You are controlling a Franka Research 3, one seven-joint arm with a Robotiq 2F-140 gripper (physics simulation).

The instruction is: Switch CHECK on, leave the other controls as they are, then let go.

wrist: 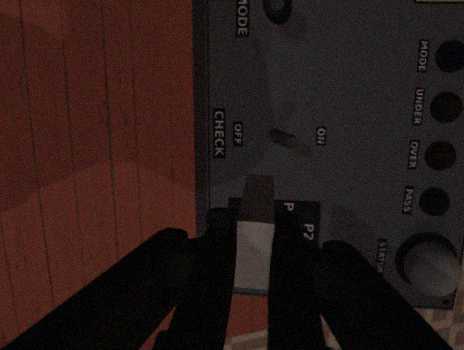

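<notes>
The CHECK switch (283, 137) is a small dark lever on the grey panel (345, 100), between the OFF label (238, 134) and the ON label (321, 136). Its tip leans toward the ON side. The CHECK label (219, 133) is left of OFF. My gripper (258, 199) is shut and empty. Its fingertips show below the lever in the view, apart from it, and their height over the panel is hard to tell.
A MODE control (278, 9) is at the top. Dark round indicators MODE (450, 56), UNDER (446, 107), OVER (440, 155) and PASS (434, 201) line the right. A STATUS dome (431, 267) is lower right. A dark display (305, 212) is partly behind the fingers. Reddish planks (100, 100) lie left.
</notes>
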